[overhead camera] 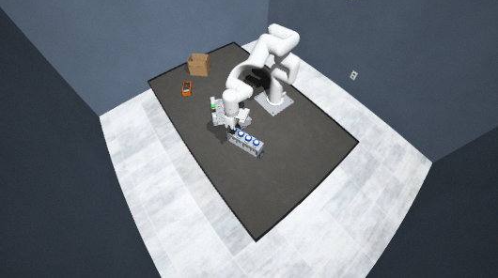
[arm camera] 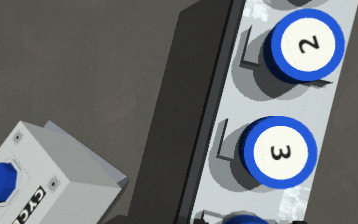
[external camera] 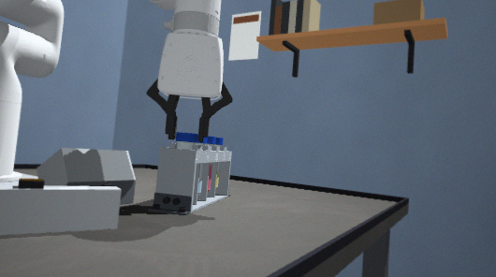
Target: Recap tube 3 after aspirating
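My hand is 14 cm past the green ready key, 11 cm to the left of it and 6 cm above it. The rest, counted from my hand: grey key housing 12 cm behind, 9 cm to the right, 8 cm below; station 2 cm behind, 7 cm to the left, 13 cm below; blue cycle key 14 cm behind, 6 cm to the right, 6 cm below.
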